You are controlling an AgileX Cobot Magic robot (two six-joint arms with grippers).
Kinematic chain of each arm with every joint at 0, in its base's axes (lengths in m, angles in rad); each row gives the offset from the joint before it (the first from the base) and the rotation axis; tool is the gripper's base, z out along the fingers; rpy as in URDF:
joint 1: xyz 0 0 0.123 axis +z
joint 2: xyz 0 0 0 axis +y
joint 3: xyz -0.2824 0 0.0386 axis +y
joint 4: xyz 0.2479 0 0.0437 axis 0.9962 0 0.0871
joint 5: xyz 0 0 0 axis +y
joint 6: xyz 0.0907 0 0.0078 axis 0.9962 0 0.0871
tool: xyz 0 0 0 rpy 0 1.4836 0
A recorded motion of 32 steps. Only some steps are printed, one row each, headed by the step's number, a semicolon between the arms.
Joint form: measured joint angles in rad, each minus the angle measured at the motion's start. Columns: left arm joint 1, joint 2, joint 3, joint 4, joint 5, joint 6; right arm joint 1, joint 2, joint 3, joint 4, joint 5, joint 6.
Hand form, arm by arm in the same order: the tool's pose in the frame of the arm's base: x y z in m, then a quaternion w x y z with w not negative. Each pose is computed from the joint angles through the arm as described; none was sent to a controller.
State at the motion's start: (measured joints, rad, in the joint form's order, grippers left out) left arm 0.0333 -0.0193 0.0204 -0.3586 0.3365 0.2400; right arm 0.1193 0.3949 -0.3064 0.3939 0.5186 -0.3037
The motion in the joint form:
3: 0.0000 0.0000 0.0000 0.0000 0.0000 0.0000; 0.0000 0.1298 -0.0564 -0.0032 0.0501 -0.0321
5: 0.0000 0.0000 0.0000 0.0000 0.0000 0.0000; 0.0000 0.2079 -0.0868 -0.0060 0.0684 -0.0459
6: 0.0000 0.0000 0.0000 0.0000 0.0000 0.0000; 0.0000 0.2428 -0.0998 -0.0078 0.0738 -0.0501
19: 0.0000 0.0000 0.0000 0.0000 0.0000 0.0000; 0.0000 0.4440 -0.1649 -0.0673 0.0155 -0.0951
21: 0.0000 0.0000 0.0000 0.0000 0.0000 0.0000; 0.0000 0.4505 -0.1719 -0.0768 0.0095 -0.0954
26: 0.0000 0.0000 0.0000 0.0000 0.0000 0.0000; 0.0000 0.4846 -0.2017 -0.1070 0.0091 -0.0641
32: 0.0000 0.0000 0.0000 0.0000 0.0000 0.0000; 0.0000 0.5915 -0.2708 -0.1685 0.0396 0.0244
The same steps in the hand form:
3: 0.0532 -0.0088 0.1788 0.61821 -0.01615 0.78305 -0.06615; 0.0967 0.0304 0.2500 0.45419 -0.10097 0.87723 0.11827
5: 0.0532 -0.0088 0.1788 0.61821 -0.01615 0.78305 -0.06615; 0.1072 0.0321 0.2504 0.42581 -0.10866 0.89077 0.11584
6: 0.0532 -0.0088 0.1788 0.61821 -0.01615 0.78305 -0.06615; 0.1122 0.0328 0.2503 0.41381 -0.11100 0.89625 0.11479
19: 0.0532 -0.0088 0.1788 0.61821 -0.01615 0.78305 -0.06615; 0.1473 0.0327 0.2466 0.37865 -0.13873 0.91188 0.07658
21: 0.0532 -0.0088 0.1788 0.61821 -0.01615 0.78305 -0.06615; 0.1492 0.0323 0.2480 0.38133 -0.14118 0.91074 0.07213
26: 0.0532 -0.0088 0.1788 0.61821 -0.01615 0.78305 -0.06615; 0.1569 0.0319 0.2516 0.37773 -0.13623 0.91343 0.06631
32: 0.0532 -0.0088 0.1788 0.61821 -0.01615 0.78305 -0.06615; 0.1769 0.0321 0.2522 0.34231 -0.11689 0.93028 0.06118

